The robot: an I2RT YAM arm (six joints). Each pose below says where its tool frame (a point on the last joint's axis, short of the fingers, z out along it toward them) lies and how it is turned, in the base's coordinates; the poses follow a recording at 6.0 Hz.
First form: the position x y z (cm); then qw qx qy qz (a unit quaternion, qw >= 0).
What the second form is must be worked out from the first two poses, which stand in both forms.
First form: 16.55 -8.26 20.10 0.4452 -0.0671 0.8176 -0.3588
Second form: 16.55 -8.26 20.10 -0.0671 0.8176 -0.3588 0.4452
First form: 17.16 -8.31 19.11 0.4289 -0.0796 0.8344 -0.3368
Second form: 17.16 -8.31 19.11 -0.0796 0.8344 -0.3368 0.4289
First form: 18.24 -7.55 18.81 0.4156 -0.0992 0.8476 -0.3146
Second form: 18.24 -7.55 18.81 -0.0992 0.8476 -0.3146 0.4156
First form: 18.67 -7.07 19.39 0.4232 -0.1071 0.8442 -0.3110
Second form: 18.67 -7.07 19.39 -0.1071 0.8442 -0.3110 0.4232
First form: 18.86 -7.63 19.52 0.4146 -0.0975 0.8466 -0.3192
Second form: 18.86 -7.63 19.52 -0.0975 0.8466 -0.3192 0.4146
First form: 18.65 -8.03 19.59 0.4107 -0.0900 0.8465 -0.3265
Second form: 18.65 -8.03 19.59 -0.0900 0.8465 -0.3265 0.4107
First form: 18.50 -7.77 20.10 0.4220 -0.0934 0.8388 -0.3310
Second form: 18.50 -7.77 20.10 -0.0934 0.8388 -0.3310 0.4220
